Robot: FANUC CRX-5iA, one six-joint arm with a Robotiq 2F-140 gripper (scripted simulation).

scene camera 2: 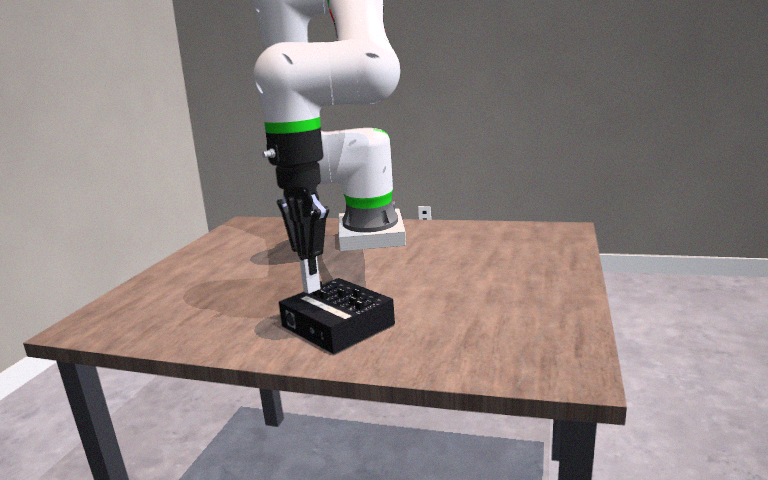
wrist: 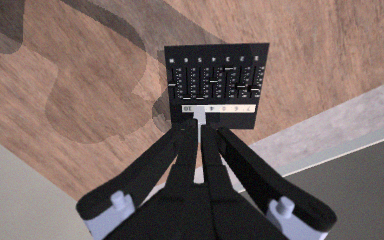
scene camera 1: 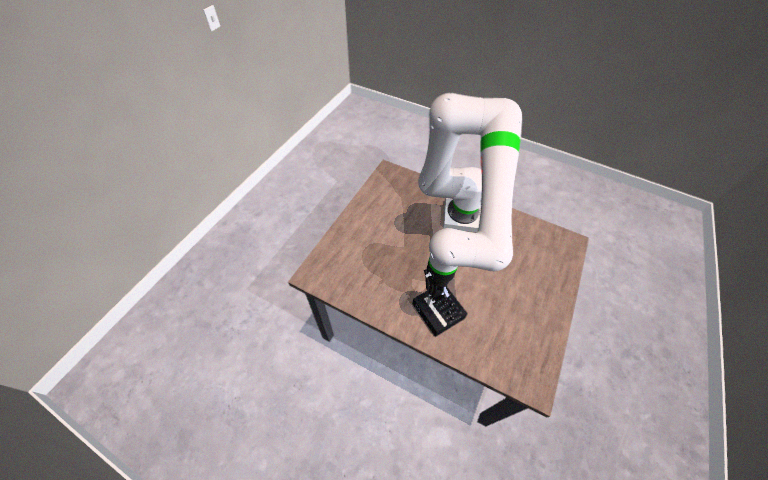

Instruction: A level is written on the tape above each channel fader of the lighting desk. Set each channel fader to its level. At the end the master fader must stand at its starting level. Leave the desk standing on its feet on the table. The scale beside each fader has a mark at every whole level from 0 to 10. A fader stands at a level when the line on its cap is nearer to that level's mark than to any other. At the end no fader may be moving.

Labels:
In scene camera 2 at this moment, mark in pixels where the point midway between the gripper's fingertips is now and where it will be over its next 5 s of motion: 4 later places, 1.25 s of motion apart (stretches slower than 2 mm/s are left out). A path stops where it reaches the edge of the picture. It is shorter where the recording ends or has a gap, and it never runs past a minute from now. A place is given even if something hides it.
My gripper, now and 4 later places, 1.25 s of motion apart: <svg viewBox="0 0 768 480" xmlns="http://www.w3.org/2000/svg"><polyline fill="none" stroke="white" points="312,290 313,298 317,296 325,294 328,292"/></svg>

